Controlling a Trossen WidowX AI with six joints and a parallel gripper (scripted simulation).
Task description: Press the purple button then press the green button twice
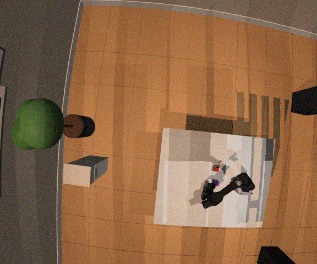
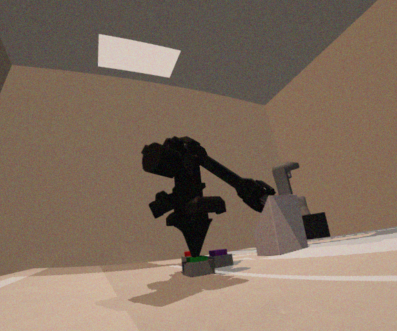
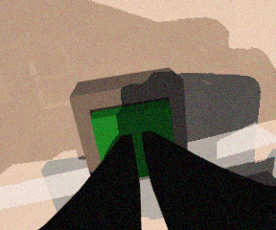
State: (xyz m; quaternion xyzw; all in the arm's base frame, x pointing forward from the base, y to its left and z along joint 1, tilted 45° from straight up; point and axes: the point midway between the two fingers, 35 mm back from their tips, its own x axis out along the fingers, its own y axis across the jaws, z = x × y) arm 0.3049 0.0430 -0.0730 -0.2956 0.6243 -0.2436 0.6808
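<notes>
My gripper tip is now 1 cm above the green button. The rest, counted from my gripper tip: red button 6 cm behind, 20 cm to the right; then purple button 8 cm behind, 7 cm to the right.
</notes>
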